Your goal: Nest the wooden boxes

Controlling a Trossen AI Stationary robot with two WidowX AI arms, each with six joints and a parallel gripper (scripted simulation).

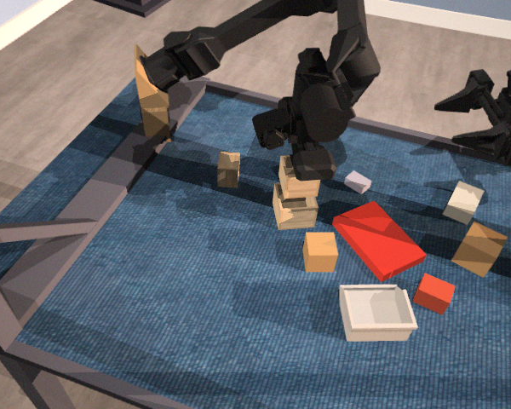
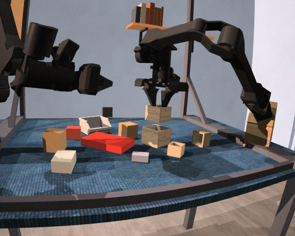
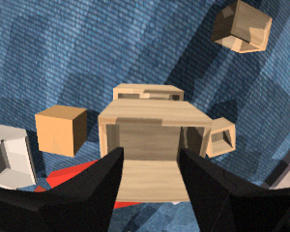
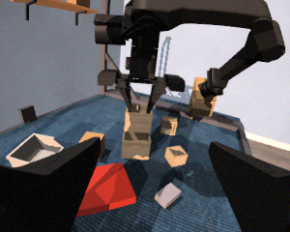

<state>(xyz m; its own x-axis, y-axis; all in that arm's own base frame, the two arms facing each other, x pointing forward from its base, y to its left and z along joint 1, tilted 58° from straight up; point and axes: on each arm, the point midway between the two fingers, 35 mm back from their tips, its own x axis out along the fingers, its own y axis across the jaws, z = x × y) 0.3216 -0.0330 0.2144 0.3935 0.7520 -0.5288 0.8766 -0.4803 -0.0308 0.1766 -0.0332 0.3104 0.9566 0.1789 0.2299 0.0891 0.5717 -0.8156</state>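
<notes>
Now: the red cube 22 cm behind my right hand, 6 cm to the right of it and 19 cm below it. Also, from my right hand: beige block: 2 cm ahead, 6 cm to the right, 19 cm below; then flat red block: 15 cm behind, 6 cm to the left, 20 cm below; then lavender block: 2 cm behind, 14 cm to the left, 20 cm below.
</notes>
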